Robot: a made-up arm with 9 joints.
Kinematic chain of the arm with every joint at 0, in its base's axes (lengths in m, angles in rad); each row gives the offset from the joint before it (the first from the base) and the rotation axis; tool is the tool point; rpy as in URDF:
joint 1: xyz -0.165 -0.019 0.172 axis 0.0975 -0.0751 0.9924
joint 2: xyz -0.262 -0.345 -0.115 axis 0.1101 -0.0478 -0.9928
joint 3: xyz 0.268 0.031 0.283 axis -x
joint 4: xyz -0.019 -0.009 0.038 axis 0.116 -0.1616 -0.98
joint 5: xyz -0.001 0.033 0 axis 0.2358 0.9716 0.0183
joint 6: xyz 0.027 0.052 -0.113 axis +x
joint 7: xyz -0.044 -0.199 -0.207 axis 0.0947 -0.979 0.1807
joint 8: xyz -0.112 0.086 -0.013 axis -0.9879 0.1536 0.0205
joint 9: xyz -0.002 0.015 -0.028 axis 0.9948 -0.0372 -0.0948
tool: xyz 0 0.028 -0.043 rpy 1.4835 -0.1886 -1.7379
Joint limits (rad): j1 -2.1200..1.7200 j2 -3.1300..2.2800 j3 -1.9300..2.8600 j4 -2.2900..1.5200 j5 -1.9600..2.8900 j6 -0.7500..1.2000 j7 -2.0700..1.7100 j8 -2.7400..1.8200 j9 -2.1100..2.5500
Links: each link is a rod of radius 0.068 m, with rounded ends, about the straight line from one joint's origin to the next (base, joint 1, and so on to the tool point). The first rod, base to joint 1, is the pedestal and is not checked.
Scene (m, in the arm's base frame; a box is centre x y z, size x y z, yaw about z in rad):
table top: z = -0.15
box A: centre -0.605 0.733 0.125 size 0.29 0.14 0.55 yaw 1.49
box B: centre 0.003 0.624 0 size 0.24 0.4 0.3 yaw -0.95
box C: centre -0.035 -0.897 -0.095 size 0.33 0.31 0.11 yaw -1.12
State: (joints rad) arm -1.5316 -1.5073 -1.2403 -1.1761 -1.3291 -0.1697 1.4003 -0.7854 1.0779
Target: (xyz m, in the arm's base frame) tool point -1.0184 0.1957 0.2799
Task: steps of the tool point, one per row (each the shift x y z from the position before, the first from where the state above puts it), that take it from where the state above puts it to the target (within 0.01 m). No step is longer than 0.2 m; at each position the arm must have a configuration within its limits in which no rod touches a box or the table.
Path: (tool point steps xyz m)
1: -0.1444 0.0901 0.0947
2: -0.1776 0.0172 0.0877
3: -0.1801 -0.0560 0.0628
4: -0.1552 -0.1135 0.0260
5: -0.1132 -0.1451 -0.0154
6: -0.0782 0.0113 -0.0239
7: -0.0972 -0.0132 -0.0636
8: -0.0914 -0.0494 -0.0954
9: -0.0599 -0.0774 -0.1110

